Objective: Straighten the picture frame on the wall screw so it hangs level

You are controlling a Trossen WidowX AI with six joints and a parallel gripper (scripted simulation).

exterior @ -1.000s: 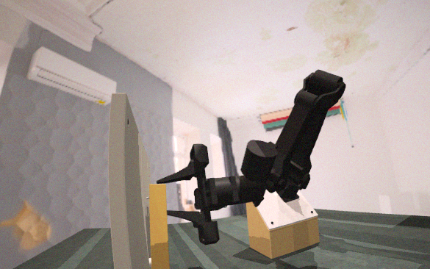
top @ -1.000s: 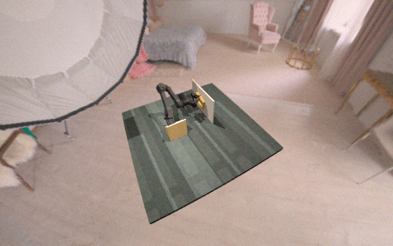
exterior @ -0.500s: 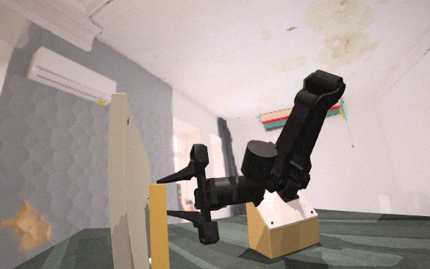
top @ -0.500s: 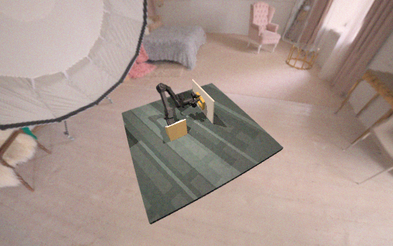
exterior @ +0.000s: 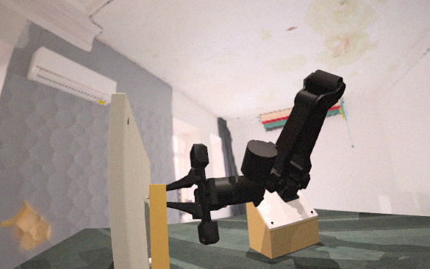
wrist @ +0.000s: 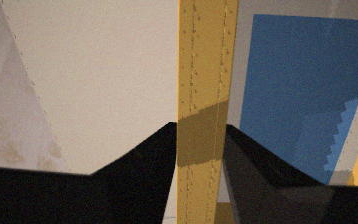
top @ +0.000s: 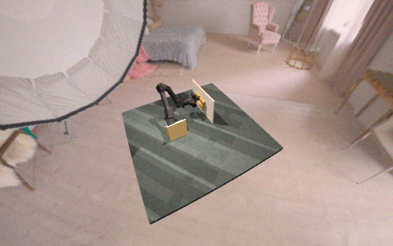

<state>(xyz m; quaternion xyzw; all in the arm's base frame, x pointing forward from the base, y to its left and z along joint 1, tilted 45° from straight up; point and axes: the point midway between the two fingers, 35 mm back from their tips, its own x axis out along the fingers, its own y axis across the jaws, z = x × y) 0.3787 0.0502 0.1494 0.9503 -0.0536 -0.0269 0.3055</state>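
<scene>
Now: the picture frame 1 cm ahead of my gripper tip and 5 cm below it. Round my gripper tip: wall panel 2 cm ahead, 6 cm below.
</scene>
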